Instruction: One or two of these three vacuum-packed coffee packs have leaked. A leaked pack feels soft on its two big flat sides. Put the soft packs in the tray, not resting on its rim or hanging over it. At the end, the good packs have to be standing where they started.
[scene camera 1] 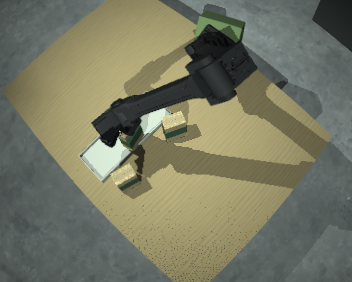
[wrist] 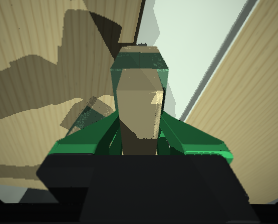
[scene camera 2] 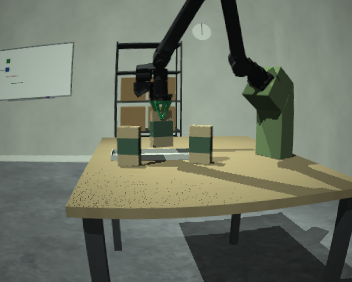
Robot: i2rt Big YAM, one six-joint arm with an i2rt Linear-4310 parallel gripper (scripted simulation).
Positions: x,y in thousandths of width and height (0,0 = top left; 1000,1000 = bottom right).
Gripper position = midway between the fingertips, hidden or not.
Note:
I see my gripper (wrist: 502,498) and a pale tray (scene camera 1: 288,566).

